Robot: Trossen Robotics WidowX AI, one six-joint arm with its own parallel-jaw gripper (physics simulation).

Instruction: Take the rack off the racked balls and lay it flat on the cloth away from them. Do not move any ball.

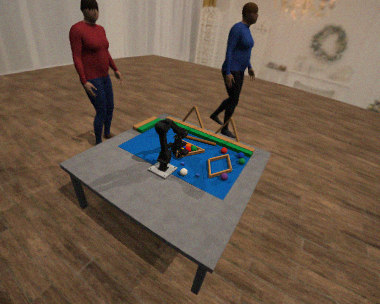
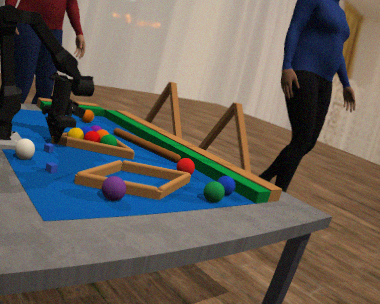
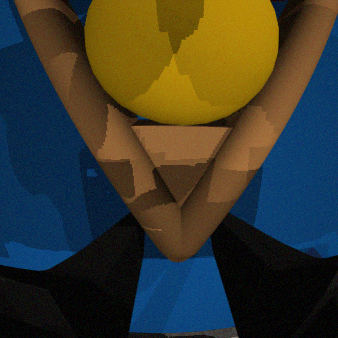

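Where they show: gripper, fingertip midpoint: [image 1: 176, 157] [image 2: 54, 141] [image 3: 176, 216]; arm's base, origin of the base link: [image 1: 163, 168].
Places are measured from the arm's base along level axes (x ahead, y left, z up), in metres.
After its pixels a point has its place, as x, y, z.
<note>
The wooden triangle rack [image 1: 195, 152] @(0.321, -0.144, 0.003) [image 2: 98, 148] @(0.301, -0.131, 0.000) [image 3: 117, 151] @(0.235, -0.014, 0.016) lies on the blue cloth [image 1: 143, 146] @(0.198, 0.298, -0.014) [image 2: 68, 199] @(0.011, -0.420, -0.014) [image 3: 295, 167] @(0.205, -0.091, -0.014) around the racked balls. A yellow ball [image 2: 75, 133] @(0.251, -0.058, 0.028) [image 3: 181, 60] sits in its near corner, with red [image 2: 92, 136] @(0.295, -0.096, 0.029), green [image 2: 108, 139] @(0.335, -0.132, 0.030) [image 1: 193, 148] @(0.332, -0.118, 0.030), orange [image 2: 102, 133] @(0.350, -0.076, 0.033) and purple [image 2: 96, 128] @(0.364, -0.019, 0.035) balls behind. My gripper [image 1: 180, 152] @(0.195, -0.026, -0.010) [image 2: 56, 136] @(0.195, -0.026, -0.010) [image 3: 176, 216] @(0.195, -0.026, -0.010) is down at that corner, its black fingers shut on the rack's tip from both sides.
A diamond-shaped rack [image 1: 218, 157] @(0.342, -0.345, 0.009) [image 2: 149, 170] @(0.335, -0.340, 0.002), a wooden rod [image 1: 201, 140] @(0.534, -0.128, 0.009) [image 2: 146, 145] @(0.528, -0.121, 0.003), loose balls and small cubes [image 2: 51, 167] @(0.047, -0.271, 0.002) lie on the cloth. An orange ball [image 2: 88, 116] @(0.500, 0.229, 0.018) sits behind the rack. A green rail [image 1: 219, 141] @(0.589, -0.290, 0.021) [image 2: 207, 164] @(0.564, -0.376, 0.021) bounds the far side. Two people stand beyond the table.
</note>
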